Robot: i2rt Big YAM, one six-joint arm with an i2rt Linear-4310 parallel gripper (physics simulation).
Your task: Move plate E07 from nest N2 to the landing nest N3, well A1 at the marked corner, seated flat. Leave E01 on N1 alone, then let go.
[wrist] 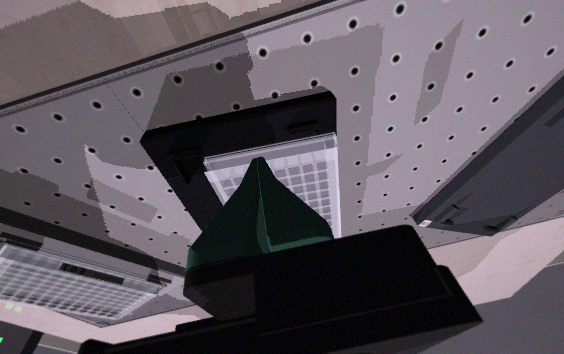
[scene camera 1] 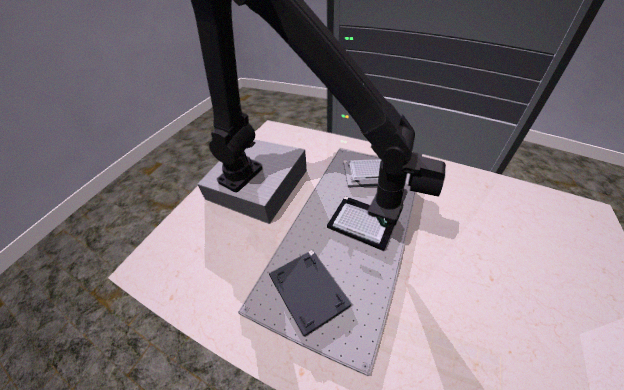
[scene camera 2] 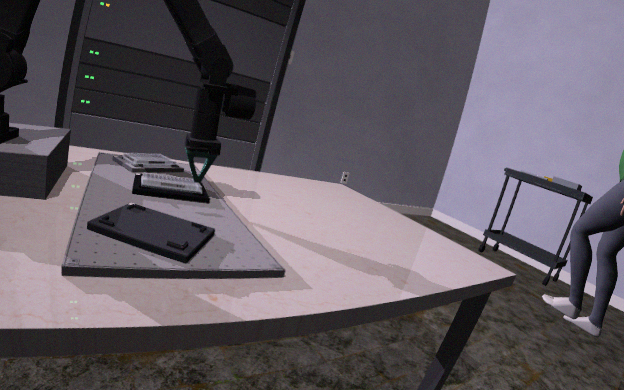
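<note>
My gripper (scene camera 1: 384, 222) (scene camera 2: 199, 180) (wrist: 259, 164) is shut and empty, its green fingertips low at one short end of plate E07. White plate E07 (scene camera 1: 359, 223) (scene camera 2: 170, 183) (wrist: 310, 182) lies in the black nest N2 (scene camera 1: 387, 239) (scene camera 2: 205, 197) (wrist: 240, 122). In the wrist view the plate appears shifted toward the nest side facing N3; I cannot tell if it is flat or if the fingertips touch it. Landing nest N3 (scene camera 1: 310, 292) (scene camera 2: 150, 230) (wrist: 505, 180) is empty, with a white corner mark (scene camera 1: 311, 253) (wrist: 426, 223). Plate E01 (scene camera 1: 365, 170) (scene camera 2: 147, 159) (wrist: 75, 285) sits on N1.
The nests stand on a perforated grey board (scene camera 1: 295, 240) (scene camera 2: 245, 260) (wrist: 300, 65) on the pale table (scene camera 1: 500, 260) (scene camera 2: 350, 240). The arm's grey base block (scene camera 1: 285, 182) (scene camera 2: 30, 170) stands beside the board. A dark rack cabinet (scene camera 1: 435, 120) stands behind the table.
</note>
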